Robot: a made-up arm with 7 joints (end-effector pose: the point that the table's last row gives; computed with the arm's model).
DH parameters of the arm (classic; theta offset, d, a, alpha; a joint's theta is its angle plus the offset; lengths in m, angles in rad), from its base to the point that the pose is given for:
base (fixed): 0 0 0 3.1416
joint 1: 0 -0.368 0 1.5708
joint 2: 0 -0.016 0 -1.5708
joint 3: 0 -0.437 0 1.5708
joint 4: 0 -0.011 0 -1.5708
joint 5: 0 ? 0 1.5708
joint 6: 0 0 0 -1.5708
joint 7: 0 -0.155 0 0
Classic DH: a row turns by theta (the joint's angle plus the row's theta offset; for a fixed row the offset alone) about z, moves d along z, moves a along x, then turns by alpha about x.
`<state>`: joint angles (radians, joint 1 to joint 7).
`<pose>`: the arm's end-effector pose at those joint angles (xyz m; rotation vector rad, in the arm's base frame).
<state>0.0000 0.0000 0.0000 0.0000 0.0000 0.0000 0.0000</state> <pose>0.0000 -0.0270 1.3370 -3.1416 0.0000 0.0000</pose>
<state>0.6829 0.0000 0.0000 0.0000 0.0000 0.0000 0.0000</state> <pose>-0.0170 -0.0210 1.3370 -2.9602 1.0520 0.0000</pose>
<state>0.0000 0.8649 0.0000 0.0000 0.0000 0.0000 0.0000</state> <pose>0.7374 -0.0270 0.9966 -2.8524 0.0000 1.3166</pose>
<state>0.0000 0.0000 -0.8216 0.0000 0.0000 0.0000 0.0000</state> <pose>0.0081 -0.0235 1.3370 -2.8802 -1.2546 0.0000</pose>
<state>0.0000 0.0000 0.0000 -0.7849 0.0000 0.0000 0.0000</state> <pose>-0.3760 -0.0270 1.1814 -2.9027 0.0000 -1.2015</pose>
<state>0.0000 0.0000 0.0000 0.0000 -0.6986 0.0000 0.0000</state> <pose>0.0000 -0.0270 1.3370 -2.9519 -1.0752 0.0000</pose>
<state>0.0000 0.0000 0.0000 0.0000 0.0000 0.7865 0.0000</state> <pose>0.1097 -0.0270 1.2915 -2.9018 0.0000 1.2038</pose>
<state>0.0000 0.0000 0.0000 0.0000 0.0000 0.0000 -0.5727</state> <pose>0.0000 -0.0270 1.3370 -3.0137 -0.8873 0.0000</pose>
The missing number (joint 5, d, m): -0.377
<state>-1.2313 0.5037 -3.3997 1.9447 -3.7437 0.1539 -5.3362</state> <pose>0.0123 -0.3259 0.8338 -1.7087 -0.8724 -0.8923</pose>
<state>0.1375 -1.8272 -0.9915 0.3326 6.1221 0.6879 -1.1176</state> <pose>-0.8448 0.3180 0.2768 1.4695 1.0502 -0.1255</pose>
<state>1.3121 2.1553 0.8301 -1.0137 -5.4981 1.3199 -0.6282</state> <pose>0.3194 -0.7233 0.1949 -0.4139 1.6806 1.5176</pose>
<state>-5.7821 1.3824 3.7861 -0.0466 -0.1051 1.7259 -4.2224</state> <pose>0.6977 -0.3120 0.6268 2.4477 0.6939 -0.2362</pose>
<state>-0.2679 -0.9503 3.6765 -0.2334 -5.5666 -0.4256 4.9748</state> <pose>-0.6242 -0.3038 1.0126 -0.6785 2.4141 0.7173</pose>
